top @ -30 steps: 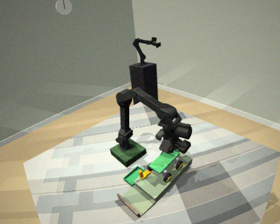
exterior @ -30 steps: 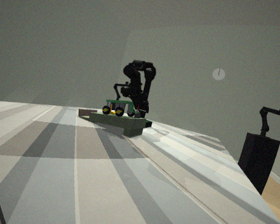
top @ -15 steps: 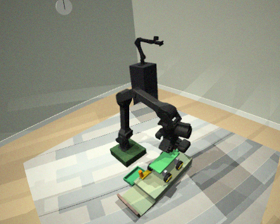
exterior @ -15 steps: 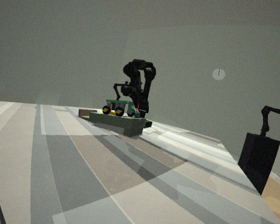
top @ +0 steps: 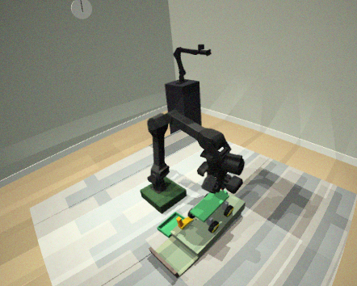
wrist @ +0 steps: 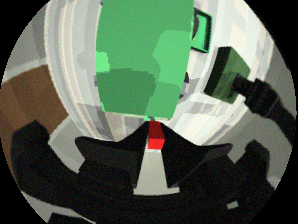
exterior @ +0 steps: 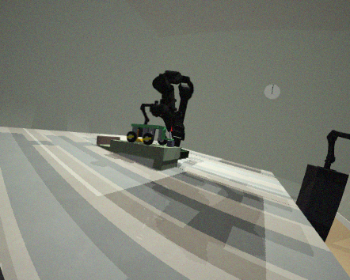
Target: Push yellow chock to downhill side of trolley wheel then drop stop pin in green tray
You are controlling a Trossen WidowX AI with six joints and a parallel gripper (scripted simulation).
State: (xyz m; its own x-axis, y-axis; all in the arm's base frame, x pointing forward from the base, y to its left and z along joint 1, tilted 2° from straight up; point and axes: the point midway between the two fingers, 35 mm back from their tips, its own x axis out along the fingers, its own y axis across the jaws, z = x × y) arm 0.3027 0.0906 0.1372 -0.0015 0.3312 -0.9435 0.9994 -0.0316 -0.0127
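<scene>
Now: the green tray 110 mm behind my gripper tip, 200 mm to the right of it and 160 mm below it. The rest, counted from my gripper tip: red-headed stop pin right at my gripper tip; ramp 20 mm ahead, 100 mm to the right, 100 mm below; green-topped trolley 20 mm ahead, 100 mm to the right, 40 mm below.
</scene>
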